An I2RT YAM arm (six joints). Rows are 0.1 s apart.
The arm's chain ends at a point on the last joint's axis. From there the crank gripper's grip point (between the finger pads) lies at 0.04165 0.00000 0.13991 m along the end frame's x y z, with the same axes.
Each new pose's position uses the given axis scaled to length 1; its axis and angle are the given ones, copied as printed.
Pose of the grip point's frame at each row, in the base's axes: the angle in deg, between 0 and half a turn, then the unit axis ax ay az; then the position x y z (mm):
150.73, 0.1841, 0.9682, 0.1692, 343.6, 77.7, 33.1
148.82, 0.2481, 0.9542, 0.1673, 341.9, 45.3, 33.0
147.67, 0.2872, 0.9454, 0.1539, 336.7, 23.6, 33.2
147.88, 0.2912, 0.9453, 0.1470, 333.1, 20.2, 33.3
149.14, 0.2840, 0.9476, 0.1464, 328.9, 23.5, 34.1
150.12, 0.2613, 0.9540, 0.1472, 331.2, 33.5, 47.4
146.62, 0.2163, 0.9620, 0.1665, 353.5, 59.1, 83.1
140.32, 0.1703, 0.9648, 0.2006, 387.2, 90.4, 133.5
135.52, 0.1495, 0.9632, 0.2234, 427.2, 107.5, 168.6
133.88, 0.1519, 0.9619, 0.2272, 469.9, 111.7, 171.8
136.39, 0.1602, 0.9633, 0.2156, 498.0, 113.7, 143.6
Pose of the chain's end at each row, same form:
150.73, 0.1841, 0.9682, 0.1692, 302.9, 30.0, 164.9
148.82, 0.2481, 0.9542, 0.1673, 292.9, -0.1, 162.8
147.67, 0.2872, 0.9454, 0.1539, 283.4, -16.8, 163.0
147.88, 0.2912, 0.9453, 0.1470, 280.5, -18.5, 163.9
149.14, 0.2840, 0.9476, 0.1464, 279.6, -16.1, 165.7
150.12, 0.2613, 0.9540, 0.1472, 285.5, -7.4, 179.9
146.62, 0.2163, 0.9620, 0.1665, 301.4, 14.9, 212.1
140.32, 0.1703, 0.9648, 0.2006, 322.5, 40.3, 254.4
135.52, 0.1495, 0.9632, 0.2234, 352.9, 53.8, 282.2
133.88, 0.1519, 0.9619, 0.2272, 392.0, 58.1, 283.0
136.39, 0.1602, 0.9633, 0.2156, 425.0, 61.8, 258.9

